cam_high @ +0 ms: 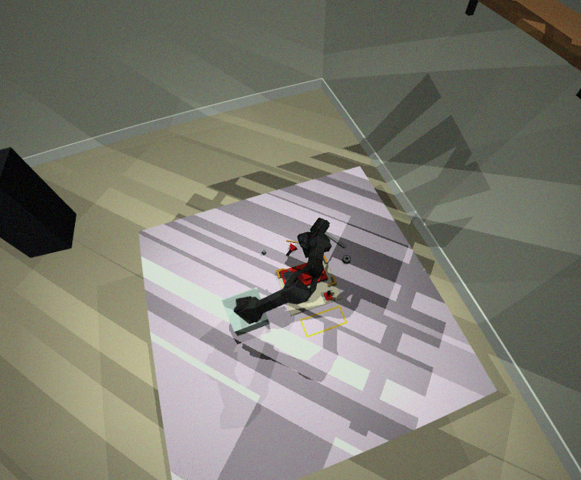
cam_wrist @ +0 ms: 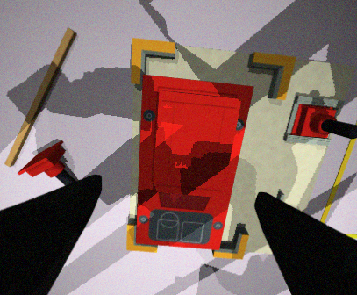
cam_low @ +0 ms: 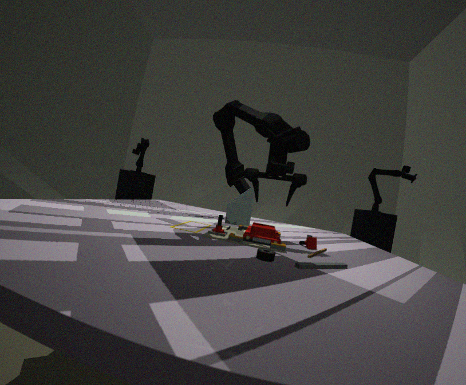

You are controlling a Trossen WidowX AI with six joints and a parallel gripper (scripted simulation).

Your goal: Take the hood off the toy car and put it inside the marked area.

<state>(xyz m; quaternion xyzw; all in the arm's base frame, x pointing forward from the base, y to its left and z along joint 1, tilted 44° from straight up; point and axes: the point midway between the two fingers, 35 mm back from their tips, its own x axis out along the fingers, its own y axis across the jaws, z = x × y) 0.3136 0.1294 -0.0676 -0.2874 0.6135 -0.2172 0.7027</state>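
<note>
My gripper tip is 8 cm above the red hood and 1 cm to the left of it. The rest, counted from my gripper tip: black wheel (19 cm ahead, 11 cm below, 2 cm to the left); then cream base plate (11 cm below, 5 cm to the right, 2 cm behind); then grey bar (16 cm ahead, 15 cm to the left, 11 cm below).
</note>
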